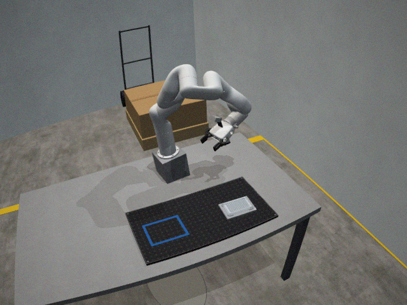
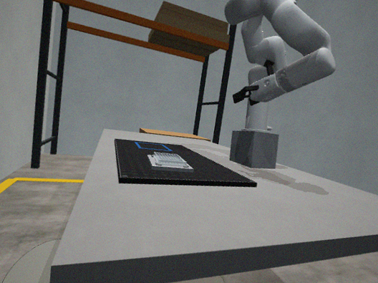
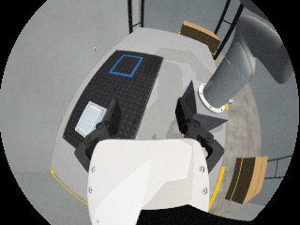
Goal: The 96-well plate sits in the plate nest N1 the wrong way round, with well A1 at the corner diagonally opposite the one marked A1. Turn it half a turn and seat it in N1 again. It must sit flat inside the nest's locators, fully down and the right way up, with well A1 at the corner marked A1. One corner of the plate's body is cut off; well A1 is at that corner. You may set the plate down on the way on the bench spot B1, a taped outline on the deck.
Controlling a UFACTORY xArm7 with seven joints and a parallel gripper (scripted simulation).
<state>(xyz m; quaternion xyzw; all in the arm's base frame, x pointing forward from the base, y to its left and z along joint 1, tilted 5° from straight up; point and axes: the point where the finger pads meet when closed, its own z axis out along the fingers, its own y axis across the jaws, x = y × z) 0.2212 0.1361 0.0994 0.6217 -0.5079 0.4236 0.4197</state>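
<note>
Right now my hand is 26 cm short of the white 96-well plate, 23 cm above it and 2 cm to the left of it. The rest, counted from my hand: plate nest N1 (26 cm ahead, 24 cm below, 2 cm to the right).
</note>
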